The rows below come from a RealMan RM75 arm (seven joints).
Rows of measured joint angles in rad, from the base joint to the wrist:
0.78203, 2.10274, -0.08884, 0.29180, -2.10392, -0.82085, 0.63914
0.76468, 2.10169, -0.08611, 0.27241, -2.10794, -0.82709, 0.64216
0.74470, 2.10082, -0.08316, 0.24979, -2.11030, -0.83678, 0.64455
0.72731, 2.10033, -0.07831, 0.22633, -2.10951, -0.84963, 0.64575
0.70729, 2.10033, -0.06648, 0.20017, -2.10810, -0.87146, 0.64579
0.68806, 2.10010, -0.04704, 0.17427, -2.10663, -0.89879, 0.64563
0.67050, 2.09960, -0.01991, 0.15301, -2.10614, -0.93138, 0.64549
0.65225, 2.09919, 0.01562, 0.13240, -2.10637, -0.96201, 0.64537
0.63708, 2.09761, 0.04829, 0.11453, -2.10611, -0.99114, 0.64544
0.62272, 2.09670, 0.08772, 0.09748, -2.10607, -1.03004, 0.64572
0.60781, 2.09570, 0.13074, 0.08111, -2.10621, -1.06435, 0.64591
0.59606, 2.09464, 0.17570, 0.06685, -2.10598, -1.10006, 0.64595
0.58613, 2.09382, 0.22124, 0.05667, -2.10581, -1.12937, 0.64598
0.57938, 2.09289, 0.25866, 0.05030, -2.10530, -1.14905, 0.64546
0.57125, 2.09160, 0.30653, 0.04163, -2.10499, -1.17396, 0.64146
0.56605, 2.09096, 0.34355, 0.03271, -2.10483, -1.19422, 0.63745
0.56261, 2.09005, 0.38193, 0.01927, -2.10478, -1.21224, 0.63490
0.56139, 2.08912, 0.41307, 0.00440, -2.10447, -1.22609, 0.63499
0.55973, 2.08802, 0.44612, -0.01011, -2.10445, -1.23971, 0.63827
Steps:
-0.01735, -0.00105, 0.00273, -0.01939, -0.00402, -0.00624, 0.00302
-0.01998, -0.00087, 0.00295, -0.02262, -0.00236, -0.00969, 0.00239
-0.01739, -0.00049, 0.00485, -0.02346, 0.00079, -0.01285, 0.00120
-0.02002, 0.00000, 0.01183, -0.02616, 0.00141, -0.02183, 0.00004
-0.01923, -0.00023, 0.01944, -0.02590, 0.00147, -0.02733, -0.00016
-0.01756, -0.00050, 0.02713, -0.02126, 0.00049, -0.03259, -0.00014
-0.01825, -0.00041, 0.03553, -0.02061, -0.00023, -0.03063, -0.00012
-0.01517, -0.00158, 0.03267, -0.01787, 0.00026, -0.02913, 0.00007
-0.01436, -0.00091, 0.03943, -0.01705, 0.00004, -0.03890, 0.00028
-0.01491, -0.00100, 0.04302, -0.01637, -0.00014, -0.03431, 0.00019
-0.01175, -0.00106, 0.04496, -0.01426, 0.00023, -0.03571, 0.00004
-0.00993, -0.00082, 0.04554, -0.01018, 0.00017, -0.02931, 0.00003
-0.00675, -0.00093, 0.03742, -0.00637, 0.00051, -0.01968, -0.00052
-0.00813, -0.00129, 0.04787, -0.00867, 0.00031, -0.02491, -0.00400
-0.00520, -0.00064, 0.03702, -0.00892, 0.00016, -0.02026, -0.00401
-0.00344, -0.00091, 0.03838, -0.01344, 0.00005, -0.01802, -0.00255
-0.00122, -0.00093, 0.03114, -0.01487, 0.00031, -0.01385, 0.00009
-0.00166, -0.00110, 0.03305, -0.01451, 0.00002, -0.01362, 0.00328

